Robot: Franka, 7 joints.
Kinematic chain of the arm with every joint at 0, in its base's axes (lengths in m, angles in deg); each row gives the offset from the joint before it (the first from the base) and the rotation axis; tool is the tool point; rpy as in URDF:
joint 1: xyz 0 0 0.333 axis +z
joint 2: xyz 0 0 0 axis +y
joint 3: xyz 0 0 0.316 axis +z
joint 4: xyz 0.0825 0 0 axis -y
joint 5: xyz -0.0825 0 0.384 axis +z
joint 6: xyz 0 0 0 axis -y
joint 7: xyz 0.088 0 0 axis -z
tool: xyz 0 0 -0.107 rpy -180 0 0
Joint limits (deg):
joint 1: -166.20..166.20
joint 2: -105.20..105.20
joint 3: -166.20..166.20
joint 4: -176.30..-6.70
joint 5: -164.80..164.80
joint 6: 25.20..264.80
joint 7: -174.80..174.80
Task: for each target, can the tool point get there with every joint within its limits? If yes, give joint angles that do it. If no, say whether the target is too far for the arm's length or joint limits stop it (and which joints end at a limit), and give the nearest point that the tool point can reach.
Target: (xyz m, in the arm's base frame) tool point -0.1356 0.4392 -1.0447
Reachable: no: too far | nearest point -0.1061 0.3436 -0.3553 | short by 0.697 m
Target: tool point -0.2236 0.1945 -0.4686
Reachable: no: joint limits stop it (at a limit: joint 2) | nearest point -0.2219 0.1931 -0.3607 | short by 0.108 m
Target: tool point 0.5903 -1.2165 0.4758
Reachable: no: too far | nearest point 0.3725 -0.7676 0.4231 | short by 0.502 m
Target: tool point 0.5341 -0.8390 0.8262
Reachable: no: too far | nearest point 0.4127 -0.6484 0.7141 | short by 0.252 m
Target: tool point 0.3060 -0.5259 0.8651
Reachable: yes | joints -89.48 62.12 112.15 -51.93 122.59 87.71 -1.84
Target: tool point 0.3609 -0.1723 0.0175
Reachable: yes | joints -137.20 -66.78 128.05 -139.83 135.22 112.98 25.94
